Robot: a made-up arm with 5 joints.
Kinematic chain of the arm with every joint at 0, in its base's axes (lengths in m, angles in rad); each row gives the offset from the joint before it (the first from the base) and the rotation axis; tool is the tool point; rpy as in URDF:
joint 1: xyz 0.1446 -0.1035 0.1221 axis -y
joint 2: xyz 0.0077 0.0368 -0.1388 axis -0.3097 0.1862 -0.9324
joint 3: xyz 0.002 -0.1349 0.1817 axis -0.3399 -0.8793 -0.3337
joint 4: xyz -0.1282 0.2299 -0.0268 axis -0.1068 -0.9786 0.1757
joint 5: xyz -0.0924 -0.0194 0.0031 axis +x
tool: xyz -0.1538 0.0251 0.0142 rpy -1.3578 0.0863 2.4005
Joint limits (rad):
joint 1: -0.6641..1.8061
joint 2: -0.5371..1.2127
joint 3: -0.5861..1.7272
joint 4: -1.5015..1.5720
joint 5: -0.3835..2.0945
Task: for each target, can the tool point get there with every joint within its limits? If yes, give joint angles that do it. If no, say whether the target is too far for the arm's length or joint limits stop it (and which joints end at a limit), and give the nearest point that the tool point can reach.
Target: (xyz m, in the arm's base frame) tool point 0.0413 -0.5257 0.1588
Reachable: no: joint limits stop it (at a limit: joint 1, joint 2, joint 3) | nearest point 0.0856 -0.4119 0.0994 | short by 0.136 m
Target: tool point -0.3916 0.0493 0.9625
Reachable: no: too far | nearest point -0.0899 -0.0228 0.4897 | short by 0.565 m
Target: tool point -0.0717 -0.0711 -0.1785
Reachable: yes | joints 0.8401 -0.1549 -0.0239 0.3674 1.1385
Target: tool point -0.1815 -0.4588 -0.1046
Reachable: no: joint limits stop it (at a limit: joint 2, joint 3, joint 5) | nearest point -0.1434 -0.3396 -0.0781 | short by 0.128 m
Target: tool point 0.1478 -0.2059 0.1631
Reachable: no: joint limits stop it (at a limit: joint 1, joint 4, joint 5) | nearest point 0.2577 -0.3510 0.1392 | short by 0.184 m
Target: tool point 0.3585 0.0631 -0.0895
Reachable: yes | joints 1.5784 -0.0026 0.7771 -0.0858 0.9792
